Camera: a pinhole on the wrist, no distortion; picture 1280 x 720 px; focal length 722.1 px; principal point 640.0 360.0 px. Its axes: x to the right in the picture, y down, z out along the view. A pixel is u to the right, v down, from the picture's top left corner.
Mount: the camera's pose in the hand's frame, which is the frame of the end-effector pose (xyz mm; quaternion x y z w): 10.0 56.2 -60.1 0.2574 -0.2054 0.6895 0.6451
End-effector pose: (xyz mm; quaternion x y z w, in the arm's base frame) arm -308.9 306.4 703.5 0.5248 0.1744 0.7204 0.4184
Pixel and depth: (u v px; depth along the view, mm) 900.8 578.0 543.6
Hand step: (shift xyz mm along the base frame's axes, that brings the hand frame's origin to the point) 515.9 -99.3 29.0
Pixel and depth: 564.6 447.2 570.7
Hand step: 465.1 134.2 -105.9
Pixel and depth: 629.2 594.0 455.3
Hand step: 381.0 10.8 -108.9
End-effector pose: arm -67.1 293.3 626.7 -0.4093 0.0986 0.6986 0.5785
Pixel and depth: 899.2 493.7 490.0
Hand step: -98.1 272.1 349.9
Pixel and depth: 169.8 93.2 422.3
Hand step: 319.7 337.9 50.0
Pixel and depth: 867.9 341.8 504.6
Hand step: -83.9 350.2 279.9
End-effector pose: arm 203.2 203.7 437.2 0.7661 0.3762 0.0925 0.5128
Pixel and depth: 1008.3 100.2 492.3
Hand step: 387.5 -182.8 -300.1
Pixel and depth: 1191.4 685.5 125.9
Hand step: 50.0 -107.5 5.5
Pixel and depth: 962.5 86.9 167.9
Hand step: 128.7 -27.9 -58.9
